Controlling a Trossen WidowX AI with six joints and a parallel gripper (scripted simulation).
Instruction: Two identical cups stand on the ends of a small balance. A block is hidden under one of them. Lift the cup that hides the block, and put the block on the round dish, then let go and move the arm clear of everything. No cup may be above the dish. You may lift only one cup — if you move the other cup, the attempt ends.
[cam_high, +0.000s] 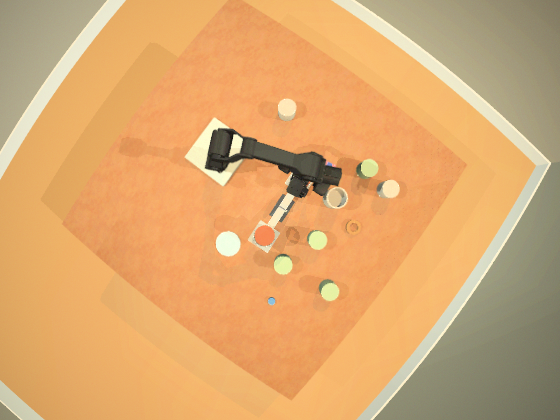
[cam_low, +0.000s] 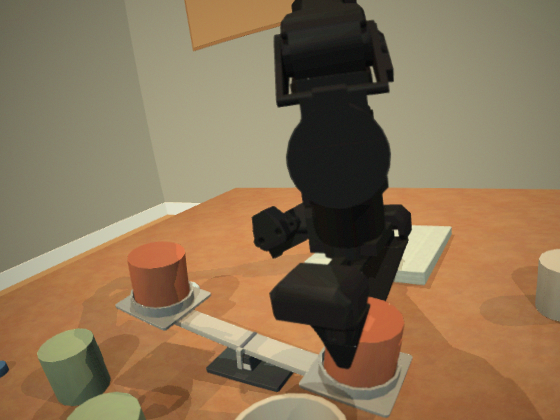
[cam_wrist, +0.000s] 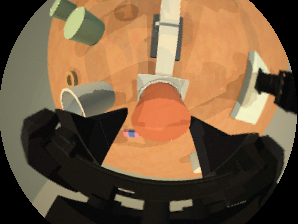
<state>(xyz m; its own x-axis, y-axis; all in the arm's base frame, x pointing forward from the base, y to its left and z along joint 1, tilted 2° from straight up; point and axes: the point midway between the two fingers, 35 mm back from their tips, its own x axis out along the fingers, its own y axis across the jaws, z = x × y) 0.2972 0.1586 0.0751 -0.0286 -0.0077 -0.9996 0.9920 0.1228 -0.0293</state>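
My gripper tip is now 30 mm above the grey block. From my gripper tip the other things lie so: balance 140 mm to the right, 30 mm below, 20 mm ahead; then beige cup 150 mm ahead, 30 mm below, 20 mm to the left; then pink-blue piece 120 mm to the left, 60 mm below, 50 mm ahead.
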